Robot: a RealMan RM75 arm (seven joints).
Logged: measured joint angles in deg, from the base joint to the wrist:
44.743, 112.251, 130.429, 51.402, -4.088, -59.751, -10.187
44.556, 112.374, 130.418, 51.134, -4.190, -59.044, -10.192
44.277, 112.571, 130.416, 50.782, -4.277, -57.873, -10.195
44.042, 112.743, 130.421, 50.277, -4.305, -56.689, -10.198
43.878, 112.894, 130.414, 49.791, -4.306, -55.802, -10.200
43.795, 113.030, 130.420, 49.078, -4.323, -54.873, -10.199
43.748, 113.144, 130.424, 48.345, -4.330, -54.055, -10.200
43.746, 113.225, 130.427, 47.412, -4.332, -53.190, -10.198
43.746, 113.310, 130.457, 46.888, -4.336, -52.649, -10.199
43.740, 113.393, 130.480, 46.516, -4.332, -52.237, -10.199
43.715, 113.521, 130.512, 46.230, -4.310, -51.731, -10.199
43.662, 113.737, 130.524, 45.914, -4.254, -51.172, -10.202
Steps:
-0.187, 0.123, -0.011, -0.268, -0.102, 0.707, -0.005
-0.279, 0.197, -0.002, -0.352, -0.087, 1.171, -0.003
-0.235, 0.172, 0.005, -0.505, -0.028, 1.184, -0.003
-0.164, 0.151, -0.007, -0.486, -0.001, 0.887, -0.002
-0.083, 0.136, 0.006, -0.713, -0.017, 0.929, 0.001
-0.047, 0.114, 0.004, -0.733, -0.007, 0.818, -0.001
-0.002, 0.081, 0.003, -0.933, -0.002, 0.865, 0.002
0.000, 0.085, 0.030, -0.524, -0.004, 0.541, -0.001
-0.006, 0.083, 0.023, -0.372, 0.004, 0.412, 0.000
-0.025, 0.128, 0.032, -0.286, 0.022, 0.506, 0.000
-0.053, 0.216, 0.012, -0.316, 0.056, 0.559, -0.003

